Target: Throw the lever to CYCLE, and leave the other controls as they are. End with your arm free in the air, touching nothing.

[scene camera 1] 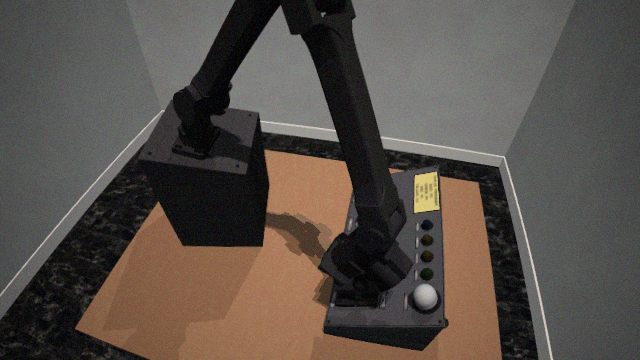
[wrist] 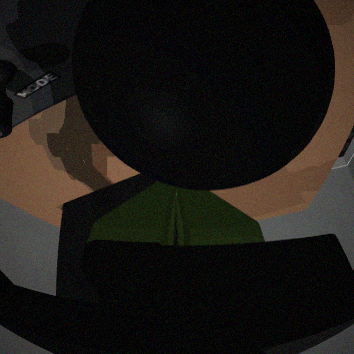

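Seen in the pictures: gripper, fingertip midpoint: (scene camera 1: 324,271); arm's base, link origin: (scene camera 1: 196,141).
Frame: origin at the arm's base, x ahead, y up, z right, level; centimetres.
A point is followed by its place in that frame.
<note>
A large round black knob (wrist: 205,90), which looks like the lever's, fills much of the wrist view. My gripper (wrist: 175,174) @[x 34.9, y -19.1, z 20.3 cm] is shut with nothing between its green fingers; its tips meet at the knob's lower edge in that view. Whether they touch the knob I cannot tell. In the scene view the arm's wrist hangs over the near left part of the grey control panel (scene camera 1: 387,317) @[x 50.2, y -20.8, z 29.3 cm] and hides the lever and the fingertips. A dark slot plate (scene camera 1: 356,301) @[x 43.2, y -23.0, z 25.2 cm] shows just below the wrist. The CYCLE label cannot be read.
The panel also bears a white dome (scene camera 1: 425,297) @[x 56.7, y -12.8, z 27.5 cm], a green dome (scene camera 1: 426,274) @[x 58.1, y -15.6, z 20.5 cm], two amber domes (scene camera 1: 427,256) @[x 58.7, y -15.5, z 15.7 cm] (scene camera 1: 427,240) @[x 59.1, y -15.6, z 11.0 cm], a blue dome (scene camera 1: 427,225) @[x 59.6, y -15.7, z 6.3 cm] and a yellow card (scene camera 1: 426,192) @[x 60.9, y -17.1, z -6.7 cm]. A MODE label (wrist: 37,85) @[x 41.1, y -25.9, z 11.9 cm] shows at the wrist view's left. The arm's dark pedestal (scene camera 1: 220,205) @[x 6.2, y -14.1, z 8.1 cm] stands left.
</note>
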